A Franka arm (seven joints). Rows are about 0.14 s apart.
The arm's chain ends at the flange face. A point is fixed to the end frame.
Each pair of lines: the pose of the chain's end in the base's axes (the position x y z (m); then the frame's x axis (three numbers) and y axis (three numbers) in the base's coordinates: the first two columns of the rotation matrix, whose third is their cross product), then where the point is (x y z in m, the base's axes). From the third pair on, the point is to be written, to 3 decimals.
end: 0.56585 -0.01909 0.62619 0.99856 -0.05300 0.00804 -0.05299 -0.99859 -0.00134
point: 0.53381 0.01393 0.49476
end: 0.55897 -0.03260 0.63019 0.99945 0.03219 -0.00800 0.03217 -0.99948 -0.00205
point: 0.52213 -0.00240 0.49934
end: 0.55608 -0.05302 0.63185 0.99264 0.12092 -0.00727 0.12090 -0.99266 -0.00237
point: 0.517 -0.026 0.501
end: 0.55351 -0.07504 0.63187 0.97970 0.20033 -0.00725 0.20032 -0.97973 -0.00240
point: 0.512 -0.051 0.501
